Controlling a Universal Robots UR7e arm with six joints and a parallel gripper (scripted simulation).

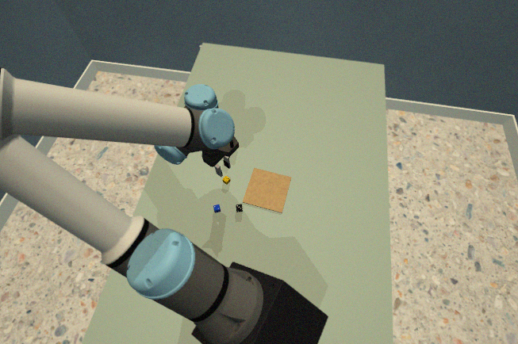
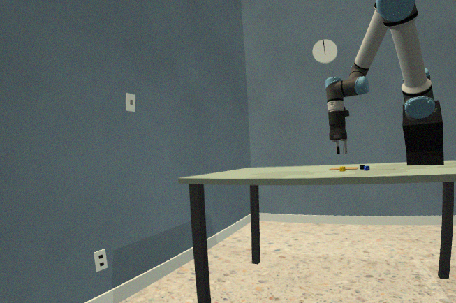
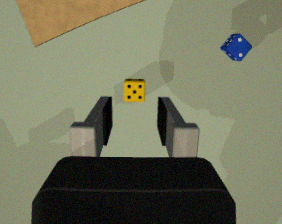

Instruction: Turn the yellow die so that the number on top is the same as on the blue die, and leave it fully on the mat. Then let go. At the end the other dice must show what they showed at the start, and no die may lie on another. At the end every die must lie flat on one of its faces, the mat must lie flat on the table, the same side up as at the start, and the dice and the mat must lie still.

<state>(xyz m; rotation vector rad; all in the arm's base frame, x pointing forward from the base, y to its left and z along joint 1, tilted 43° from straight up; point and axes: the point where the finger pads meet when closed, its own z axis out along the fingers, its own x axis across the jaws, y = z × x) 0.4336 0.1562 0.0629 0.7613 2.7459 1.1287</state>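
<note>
My hand is 90 mm above the yellow die. The rest, counted from my hand: blue die 110 mm behind, 90 mm below; tan mat 150 mm to the right, 90 mm below; black die 90 mm behind, 70 mm to the right, 90 mm below.
</note>
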